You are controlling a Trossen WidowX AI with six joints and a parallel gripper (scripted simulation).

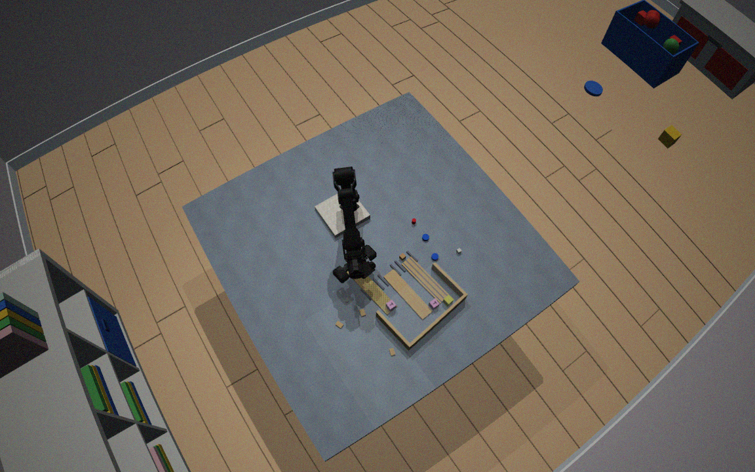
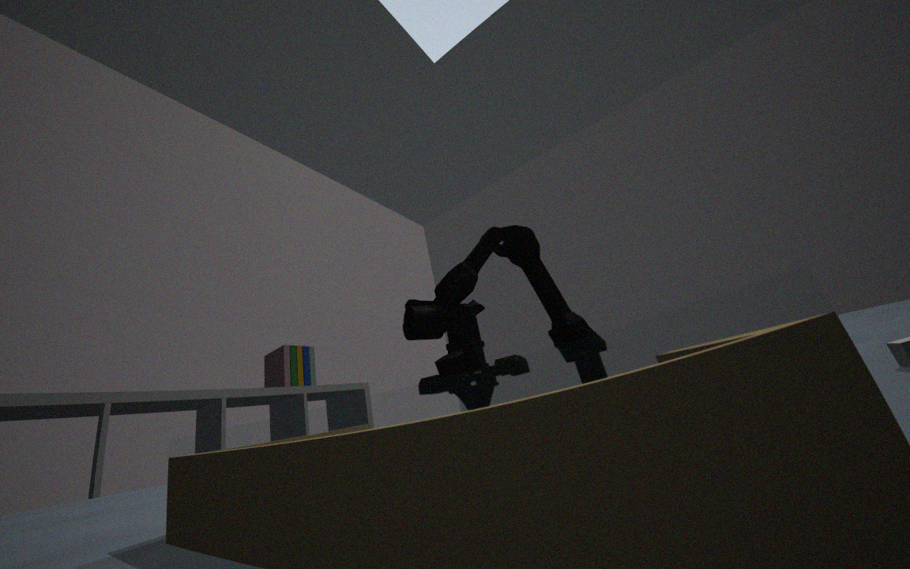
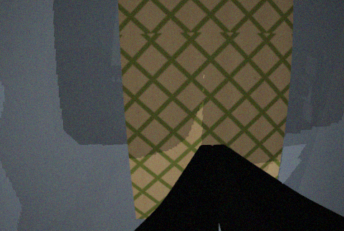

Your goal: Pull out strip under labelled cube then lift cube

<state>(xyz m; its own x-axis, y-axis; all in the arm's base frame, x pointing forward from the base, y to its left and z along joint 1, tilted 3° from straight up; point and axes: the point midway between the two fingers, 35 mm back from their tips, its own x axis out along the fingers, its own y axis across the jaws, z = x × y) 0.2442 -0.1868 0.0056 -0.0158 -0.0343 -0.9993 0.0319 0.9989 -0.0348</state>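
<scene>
The strip is 100 mm ahead of my gripper tip. From my gripper tip the other things lie so: red piece: 350 mm to the left, 10 mm above.
</scene>
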